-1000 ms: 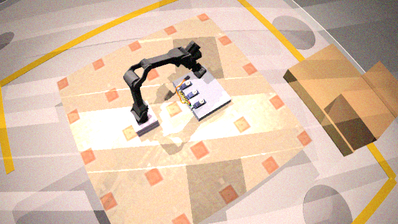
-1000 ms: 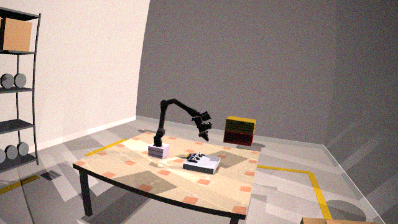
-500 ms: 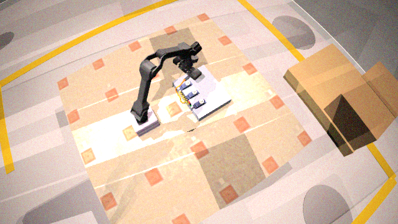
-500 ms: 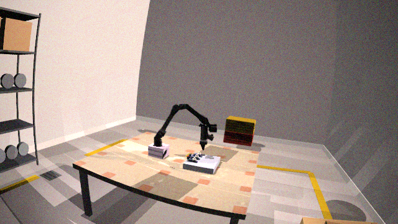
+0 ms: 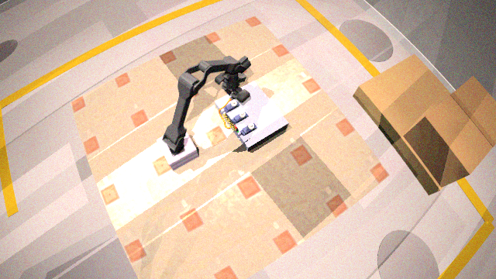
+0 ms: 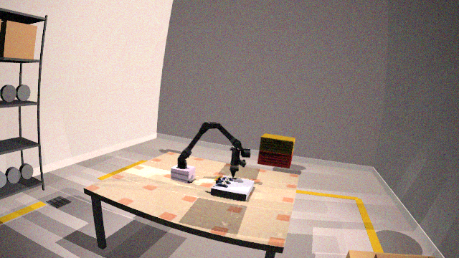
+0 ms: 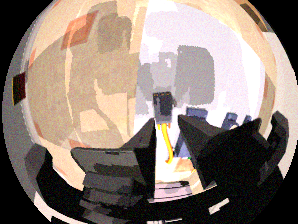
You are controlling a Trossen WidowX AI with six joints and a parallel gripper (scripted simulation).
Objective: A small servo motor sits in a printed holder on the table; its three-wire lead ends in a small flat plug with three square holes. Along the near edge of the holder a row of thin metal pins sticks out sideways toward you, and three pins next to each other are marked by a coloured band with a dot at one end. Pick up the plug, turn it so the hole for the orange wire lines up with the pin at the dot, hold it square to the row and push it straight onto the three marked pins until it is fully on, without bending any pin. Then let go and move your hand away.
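Now: gripper tip 11 cm to the left of the printed holder, 9 cm short of it and 4 cm above it.
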